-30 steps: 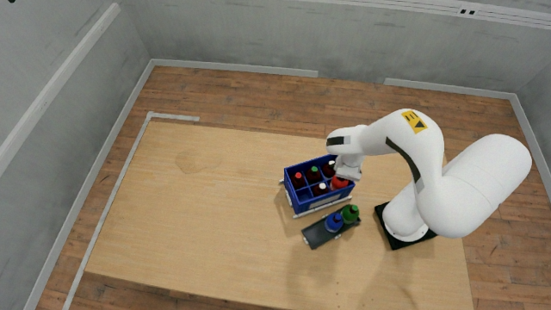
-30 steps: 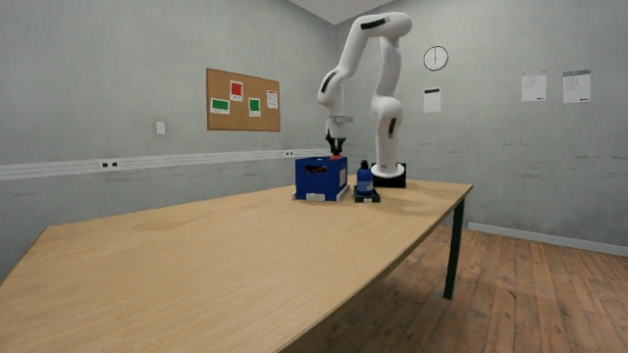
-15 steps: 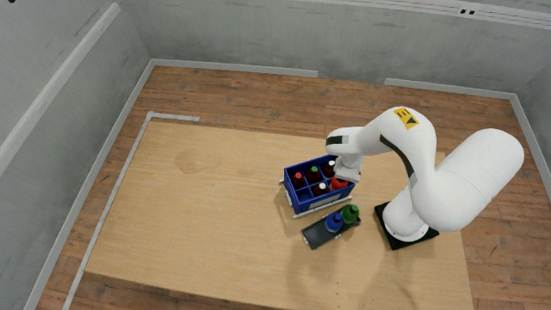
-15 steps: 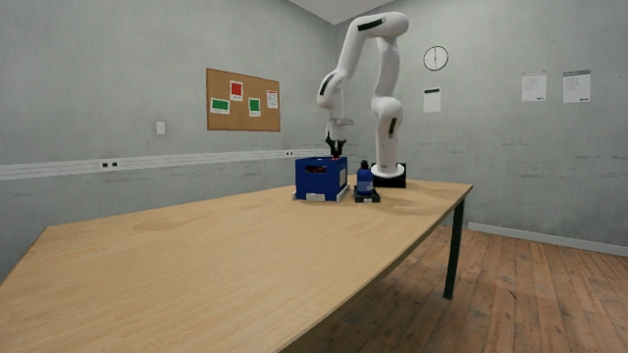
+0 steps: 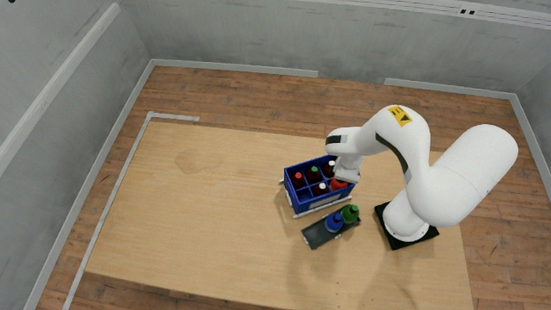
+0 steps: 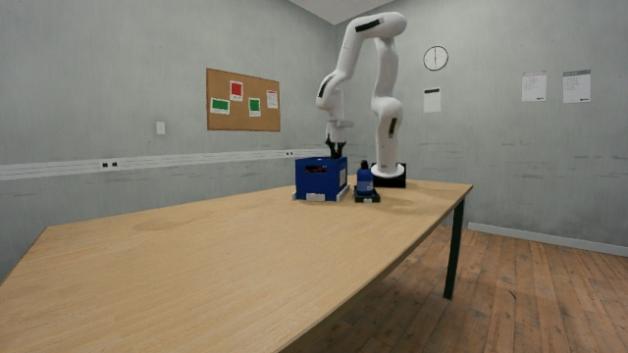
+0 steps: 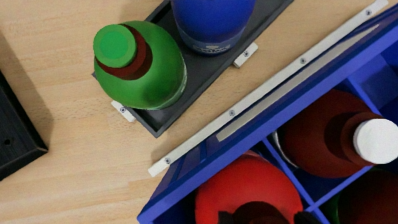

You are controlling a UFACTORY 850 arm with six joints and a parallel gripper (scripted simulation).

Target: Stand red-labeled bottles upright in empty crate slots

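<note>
Right now the red-labeled bottle is 7 cm below my hand. Round my hand: blue-labeled bottle: 2 cm ahead, 17 cm to the left, 11 cm below; then green-labeled bottle: 6 cm behind, 13 cm to the left, 11 cm below; then blue crate: 10 cm ahead, 1 cm to the right, 11 cm below.
</note>
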